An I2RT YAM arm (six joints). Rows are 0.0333 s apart.
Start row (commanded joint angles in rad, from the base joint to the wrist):
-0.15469 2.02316 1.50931 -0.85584 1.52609 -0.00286
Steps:
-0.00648 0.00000 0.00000 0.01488 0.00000 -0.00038
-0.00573 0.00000 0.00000 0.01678 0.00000 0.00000
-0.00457 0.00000 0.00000 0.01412 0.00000 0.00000
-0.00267 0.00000 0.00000 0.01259 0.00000 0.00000
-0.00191 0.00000 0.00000 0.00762 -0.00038 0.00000
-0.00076 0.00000 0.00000 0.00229 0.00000 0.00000
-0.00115 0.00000 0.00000 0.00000 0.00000 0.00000
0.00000 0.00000 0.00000 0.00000 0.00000 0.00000
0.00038 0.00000 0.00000 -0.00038 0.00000 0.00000
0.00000 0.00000 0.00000 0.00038 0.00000 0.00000
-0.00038 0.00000 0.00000 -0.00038 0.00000 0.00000
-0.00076 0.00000 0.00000 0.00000 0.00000 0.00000
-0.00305 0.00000 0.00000 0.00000 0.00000 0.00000
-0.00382 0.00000 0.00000 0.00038 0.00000 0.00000
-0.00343 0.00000 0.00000 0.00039 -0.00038 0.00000
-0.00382 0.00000 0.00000 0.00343 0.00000 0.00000
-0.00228 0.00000 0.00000 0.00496 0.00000 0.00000
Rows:
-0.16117 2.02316 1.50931 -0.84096 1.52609 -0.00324
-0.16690 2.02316 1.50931 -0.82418 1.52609 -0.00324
-0.17147 2.02316 1.50931 -0.81006 1.52609 -0.00324
-0.17414 2.02316 1.50931 -0.79747 1.52609 -0.00324
-0.17605 2.02316 1.50931 -0.78985 1.52571 -0.00324
-0.17681 2.02316 1.50931 -0.78756 1.52571 -0.00324
-0.17796 2.02316 1.50931 -0.78756 1.52571 -0.00324
-0.17796 2.02316 1.50931 -0.78756 1.52571 -0.00324
-0.17758 2.02316 1.50931 -0.78794 1.52571 -0.00324
-0.17758 2.02316 1.50931 -0.78756 1.52571 -0.00324
-0.17796 2.02316 1.50931 -0.78794 1.52571 -0.00324
-0.17872 2.02316 1.50931 -0.78794 1.52571 -0.00324
-0.18177 2.02316 1.50931 -0.78794 1.52571 -0.00324
-0.18559 2.02316 1.50931 -0.78756 1.52571 -0.00324
-0.18902 2.02316 1.50931 -0.78717 1.52533 -0.00324
-0.19284 2.02316 1.50931 -0.78374 1.52533 -0.00324
-0.19512 2.02316 1.50931 -0.77878 1.52533 -0.00324

